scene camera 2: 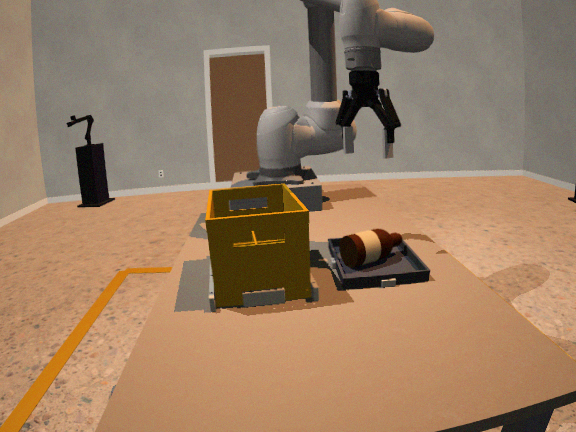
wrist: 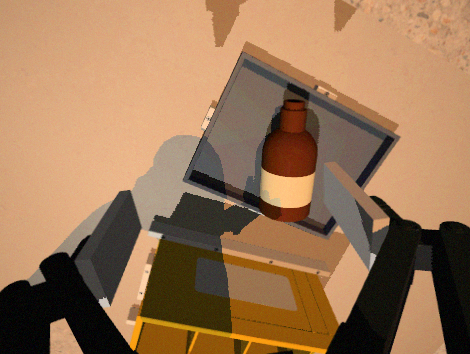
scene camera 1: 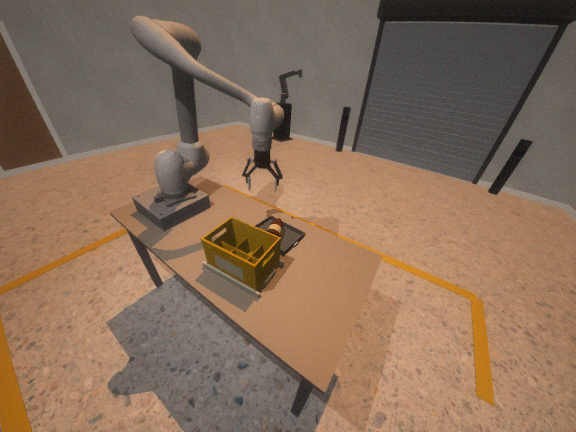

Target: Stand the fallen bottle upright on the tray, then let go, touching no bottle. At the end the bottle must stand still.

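Where they show: gripper, fingertip midpoint: point(scene camera 2: 367, 155) point(wrist: 229, 196) point(scene camera 1: 262, 190); arm's base, origin of the base link: point(scene camera 2: 281, 178) point(scene camera 1: 177, 195).
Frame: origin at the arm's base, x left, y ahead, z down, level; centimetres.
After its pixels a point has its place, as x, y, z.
A brown bottle point(scene camera 1: 275, 228) {27.7, 61.4, 2.0} point(scene camera 2: 369, 248) {29.3, 63.4, 4.4} point(wrist: 288, 175) {29.8, 57.8, 1.9} with a cream label lies on its side on the dark tray point(scene camera 1: 296, 242) {33.7, 71.7, 8.2} point(scene camera 2: 387, 278) {32.8, 71.5, 8.1} point(wrist: 215, 122) {28.6, 47.5, 9.2}. In the wrist view its neck points up the picture, and its base lies near the tray wall on the crate's side. My gripper point(scene camera 1: 262, 187) {29.8, 48.0, -14.2} point(scene camera 2: 367, 150) {29.8, 48.0, -14.2} point(wrist: 229, 196) {29.8, 48.0, -14.2} is open and empty, fingers pointing down. It is high above the table, apart from the bottle. In the wrist view the bottle shows between the fingers' directions, nearer the right finger.
A yellow crate point(scene camera 1: 242, 255) {4.1, 66.1, 2.5} point(scene camera 2: 260, 260) {8.4, 79.2, 0.9} point(wrist: 240, 285) {12.9, 62.6, 0.6} with compartments stands on the table point(scene camera 1: 320, 310) {14.0, 104.3, 9.8} point(scene camera 2: 350, 360) {25.1, 97.7, 9.7} point(wrist: 90, 100) {21.4, 32.0, 9.7} right beside the tray, taller than the tray walls. Light brackets point(scene camera 2: 263, 297) {8.7, 80.4, 8.0} line the crate's foot. The arm's base point(scene camera 1: 171, 205) {-6.6, 9.0, 0.3} stands at the table's far end.
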